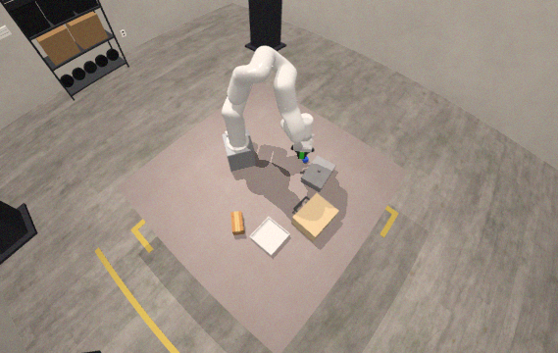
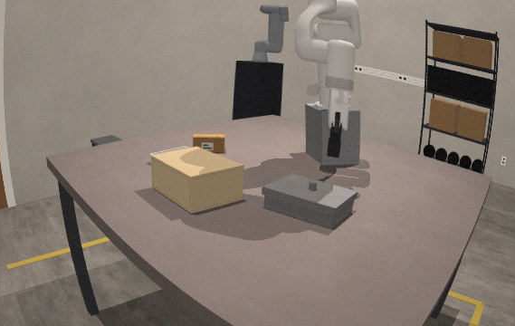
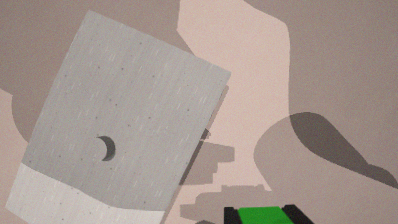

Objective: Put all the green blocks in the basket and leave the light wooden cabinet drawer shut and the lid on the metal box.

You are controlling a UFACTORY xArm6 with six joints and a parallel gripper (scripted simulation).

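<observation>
Right now the white basket is 16 cm ahead of my hand, 44 cm to the right of it and 12 cm below it. Round my hand: metal box: 12 cm ahead, 3 cm to the left, 10 cm below; then blue block: 1 cm behind, 6 cm to the left, 11 cm below; then grey metal lid: 12 cm ahead, 3 cm to the left, 8 cm below.
</observation>
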